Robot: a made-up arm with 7 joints. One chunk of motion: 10 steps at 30 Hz.
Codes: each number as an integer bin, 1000 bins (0 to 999) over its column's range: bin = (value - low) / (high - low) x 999, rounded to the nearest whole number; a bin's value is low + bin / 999 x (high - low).
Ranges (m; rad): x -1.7..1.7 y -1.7..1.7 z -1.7..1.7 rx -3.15..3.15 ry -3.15..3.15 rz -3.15..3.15
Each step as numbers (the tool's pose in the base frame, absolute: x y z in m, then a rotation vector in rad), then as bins.
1 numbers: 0.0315 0.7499 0.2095 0.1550 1.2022 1.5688
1 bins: 509 720 561 524 690 748
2 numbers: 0.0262 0.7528 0.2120 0.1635 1.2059 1.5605
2 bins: 507 721 562 525 691 747
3 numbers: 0.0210 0.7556 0.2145 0.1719 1.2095 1.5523
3 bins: 506 722 563 527 691 746
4 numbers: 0.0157 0.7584 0.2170 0.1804 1.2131 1.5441
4 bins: 504 722 563 528 692 744
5 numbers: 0.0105 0.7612 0.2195 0.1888 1.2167 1.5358
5 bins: 503 723 564 529 692 743
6 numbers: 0.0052 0.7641 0.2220 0.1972 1.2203 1.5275
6 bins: 501 724 565 531 693 742
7 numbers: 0.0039 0.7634 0.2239 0.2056 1.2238 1.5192
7 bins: 501 724 565 532 694 740
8 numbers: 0.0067 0.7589 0.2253 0.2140 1.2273 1.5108
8 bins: 501 722 566 533 694 739
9 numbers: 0.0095 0.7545 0.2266 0.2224 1.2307 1.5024
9 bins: 502 721 566 535 695 738
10 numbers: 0.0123 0.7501 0.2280 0.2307 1.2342 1.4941
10 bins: 503 720 566 536 695 736
